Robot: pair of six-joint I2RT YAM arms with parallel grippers.
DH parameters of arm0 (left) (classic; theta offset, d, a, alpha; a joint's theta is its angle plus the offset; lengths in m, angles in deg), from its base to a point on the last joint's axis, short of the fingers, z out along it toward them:
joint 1: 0 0.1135 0.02 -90
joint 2: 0 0 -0.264 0
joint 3: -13.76 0 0.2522 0
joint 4: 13.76 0 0.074 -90
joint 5: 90 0 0 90
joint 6: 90 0.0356 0 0
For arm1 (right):
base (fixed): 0 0 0 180
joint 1: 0 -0.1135 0.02 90
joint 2: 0 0 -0.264 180
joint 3: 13.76 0 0.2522 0
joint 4: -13.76 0 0.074 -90
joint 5: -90 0 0 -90
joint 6: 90 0.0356 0 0
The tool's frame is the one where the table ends.
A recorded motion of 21 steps. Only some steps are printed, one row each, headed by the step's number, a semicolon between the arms.
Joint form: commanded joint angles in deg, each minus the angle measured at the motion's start. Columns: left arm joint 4, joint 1, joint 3, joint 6, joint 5, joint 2; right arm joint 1, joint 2, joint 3, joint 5, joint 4, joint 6.
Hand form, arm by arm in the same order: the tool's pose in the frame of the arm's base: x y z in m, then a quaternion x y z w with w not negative. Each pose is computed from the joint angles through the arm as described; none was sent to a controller.
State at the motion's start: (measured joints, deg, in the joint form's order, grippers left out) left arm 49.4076 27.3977 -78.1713 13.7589 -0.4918 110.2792; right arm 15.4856 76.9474 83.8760 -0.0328 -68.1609 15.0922
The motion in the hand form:
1: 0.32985 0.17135 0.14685 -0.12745 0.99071 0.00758 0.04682; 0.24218 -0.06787 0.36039 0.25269 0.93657 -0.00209 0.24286
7: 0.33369 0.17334 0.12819 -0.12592 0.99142 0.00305 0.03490; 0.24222 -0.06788 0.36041 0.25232 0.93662 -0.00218 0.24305
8: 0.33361 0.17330 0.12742 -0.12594 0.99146 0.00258 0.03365; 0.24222 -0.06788 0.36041 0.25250 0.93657 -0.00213 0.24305
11: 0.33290 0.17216 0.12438 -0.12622 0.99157 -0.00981 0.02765; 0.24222 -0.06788 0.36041 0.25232 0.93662 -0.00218 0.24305
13: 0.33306 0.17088 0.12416 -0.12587 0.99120 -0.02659 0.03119; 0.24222 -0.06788 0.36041 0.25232 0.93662 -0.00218 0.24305
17: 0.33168 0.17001 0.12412 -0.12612 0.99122 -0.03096 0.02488; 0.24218 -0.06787 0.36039 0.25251 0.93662 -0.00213 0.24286
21: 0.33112 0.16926 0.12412 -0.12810 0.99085 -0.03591 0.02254; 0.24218 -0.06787 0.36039 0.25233 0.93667 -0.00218 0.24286
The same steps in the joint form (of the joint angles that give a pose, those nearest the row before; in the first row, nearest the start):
1: -1.35 0.15 0.37 -0.92 1.53 4.13; 0.17 0.52 -0.26 0.06 0.13 -0.55
7: -2.95 0.15 0.37 -0.72 1.55 7.19; 0.17 0.52 -0.26 0.07 0.15 -0.59
8: -2.93 0.15 0.39 -0.72 1.55 7.30; 0.17 0.52 -0.26 0.07 0.15 -0.57
11: -2.27 0.15 0.39 -0.77 2.64 7.78; 0.17 0.52 -0.26 0.07 0.15 -0.59
13: -2.03 0.15 0.39 -0.77 4.59 7.83; 0.17 0.52 -0.26 0.07 0.15 -0.59
17: -1.18 0.15 0.39 -0.77 4.81 7.83; 0.17 0.52 -0.26 0.07 0.13 -0.57
21: -0.74 0.13 0.39 -1.00 5.25 7.82; 0.17 0.52 -0.26 0.07 0.13 -0.59

